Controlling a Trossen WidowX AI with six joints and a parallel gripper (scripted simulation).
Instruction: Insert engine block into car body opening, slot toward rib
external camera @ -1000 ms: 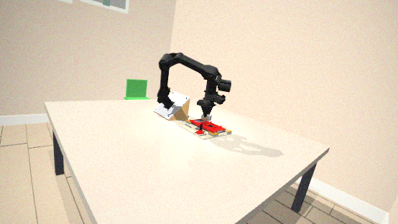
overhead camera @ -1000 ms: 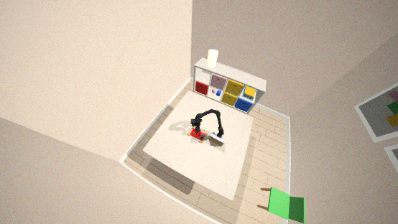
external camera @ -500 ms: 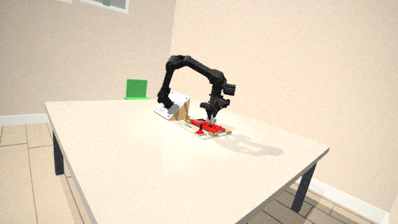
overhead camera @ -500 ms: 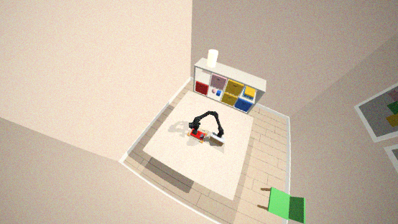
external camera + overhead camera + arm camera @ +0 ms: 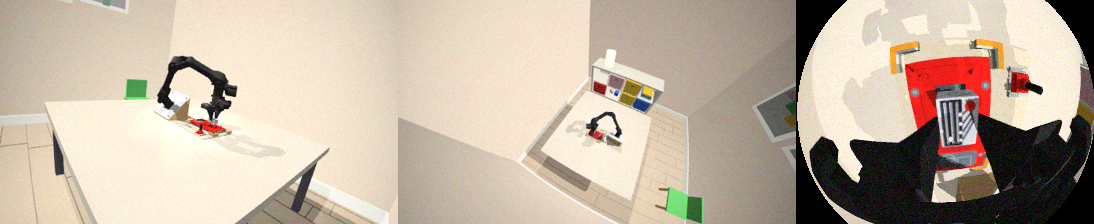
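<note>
Right now my gripper tip is 10 mm above the engine block.
</note>
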